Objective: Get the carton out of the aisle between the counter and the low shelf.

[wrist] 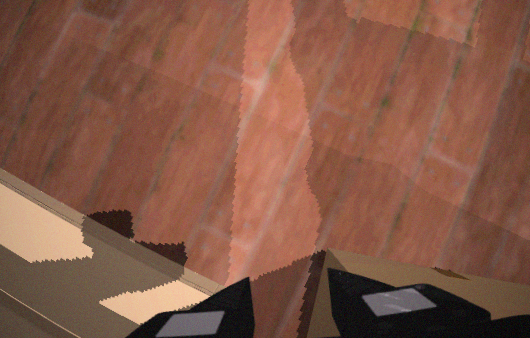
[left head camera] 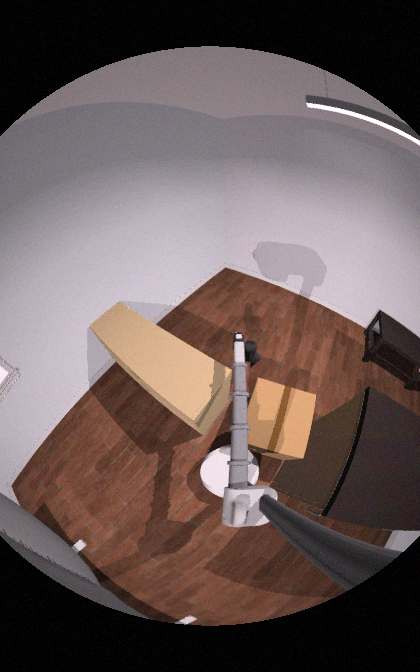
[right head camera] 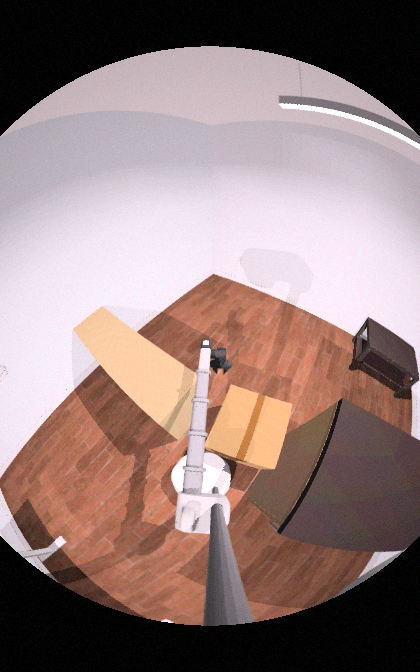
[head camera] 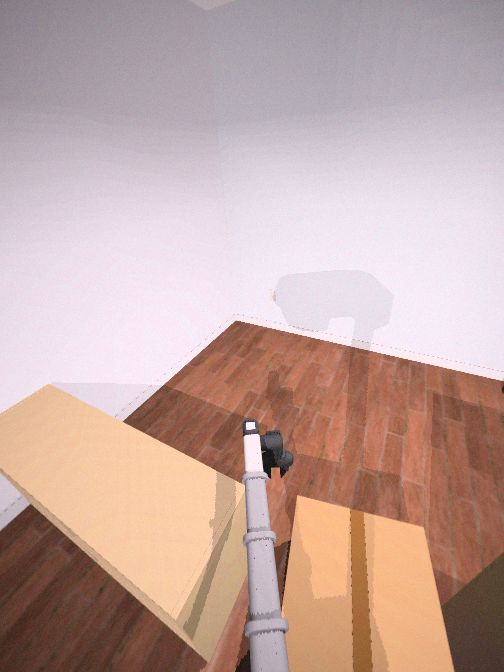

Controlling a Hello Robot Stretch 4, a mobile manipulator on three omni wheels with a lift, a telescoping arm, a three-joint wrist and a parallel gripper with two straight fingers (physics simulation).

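Places are measured from the robot's base along level axes (x ahead, y left, z up), in metres.
Where they show: gripper, between the fingertips: point(wrist: 290, 296) point(right head camera: 219, 372) point(head camera: 275, 475).
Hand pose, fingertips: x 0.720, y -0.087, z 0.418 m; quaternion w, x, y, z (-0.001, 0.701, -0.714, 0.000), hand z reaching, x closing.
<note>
After its pixels a point has its place.
The carton point(head camera: 325, 542) {y -0.232, x 0.485, z 0.378 m} point(left head camera: 270, 415) {y -0.238, x 0.371, z 0.378 m} point(right head camera: 240, 420) {y -0.233, x 0.392, z 0.378 m} point(wrist: 380, 267) {y -0.233, x 0.630, z 0.075 m}, tan with a brown tape strip, stands on the floor between the low shelf point(head camera: 124, 488) {y 0.461, x 0.634, z 0.582 m} point(left head camera: 160, 360) {y 0.471, x 0.641, z 0.582 m} point(right head camera: 140, 375) {y 0.397, x 0.567, z 0.583 m} point(wrist: 30, 220) {y 0.366, x 0.774, z 0.051 m} on the left and the dark-topped counter point(head camera: 482, 591) {y -0.601, x 0.295, z 0.500 m} point(left head camera: 385, 465) {y -0.632, x -0.060, z 0.883 m} point(right head camera: 365, 485) {y -0.682, x -0.082, z 0.882 m} on the right. My gripper point(head camera: 276, 473) {y -0.087, x 0.720, z 0.418 m} point(left head camera: 253, 362) {y -0.087, x 0.720, z 0.418 m} point(right head camera: 220, 370) {y -0.087, x 0.720, z 0.418 m} point(wrist: 290, 296) {y -0.087, x 0.720, z 0.418 m} is open, with nothing between the fingers. It hangs past the far ends of the gap between shelf and carton. In the wrist view the right finger overlaps the carton's edge, the left finger the shelf's end. Contact cannot be told.
My white round base point(left head camera: 215, 472) {y 0.096, x -0.010, z 0.187 m} point(right head camera: 217, 472) {y -0.110, x 0.046, z 0.187 m} is close to the carton's near side. The arm point(head camera: 260, 575) {y 0.004, x 0.310, z 0.756 m} point(left head camera: 240, 415) {y -0.003, x 0.282, z 0.756 m} point(right head camera: 198, 425) {y -0.005, x 0.266, z 0.756 m} runs between shelf and carton. A small dark table point(left head camera: 400, 340) {y -1.998, x 0.969, z 0.423 m} point(right head camera: 390, 345) {y -2.055, x 1.009, z 0.422 m} stands at the far right near the wall. Two walls meet beyond the gripper.
</note>
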